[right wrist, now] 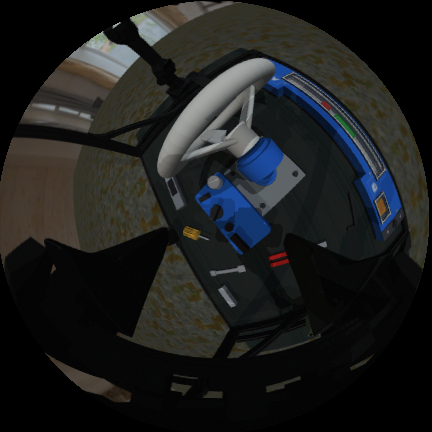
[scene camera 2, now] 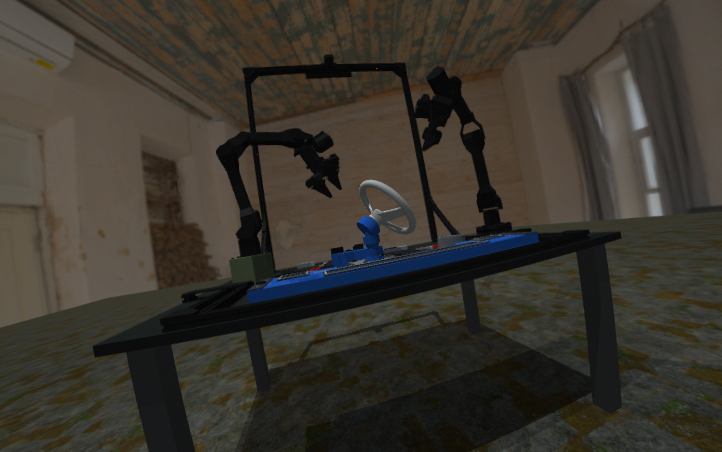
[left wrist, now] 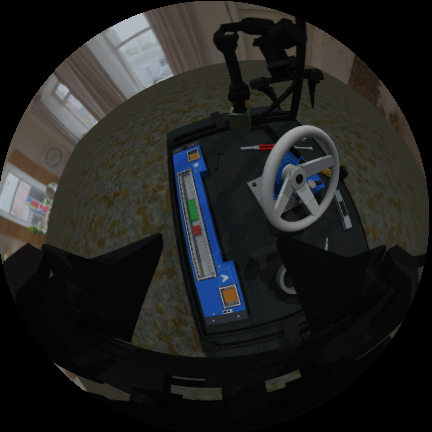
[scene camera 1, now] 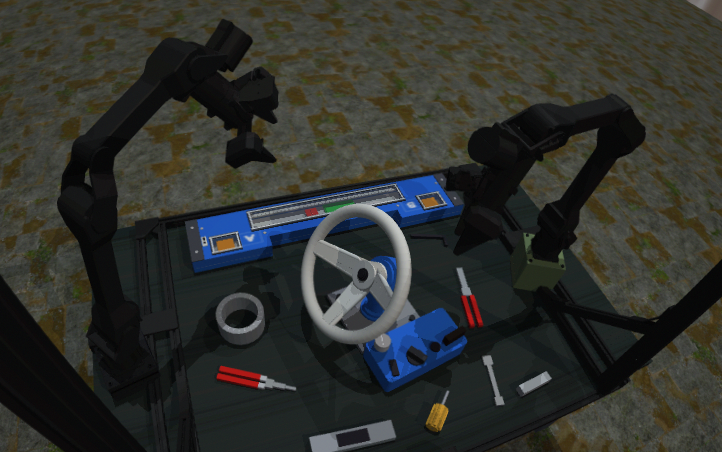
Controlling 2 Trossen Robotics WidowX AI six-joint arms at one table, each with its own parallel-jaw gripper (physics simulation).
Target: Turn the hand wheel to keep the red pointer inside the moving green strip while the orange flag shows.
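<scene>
The white hand wheel stands tilted on a blue column. On the blue display bar, the red pointer lies outside the green strip, a small gap to its left in scene camera 1. Orange flags show in the left window and the right window. My left gripper is open and empty, high beyond the bar's left part. My right gripper is open and empty beside the wheel, apart from it.
A blue control box stands in front of the wheel. A grey ring, red-handled pliers, a yellow screwdriver and a wrench lie around it. A green block is under the right arm.
</scene>
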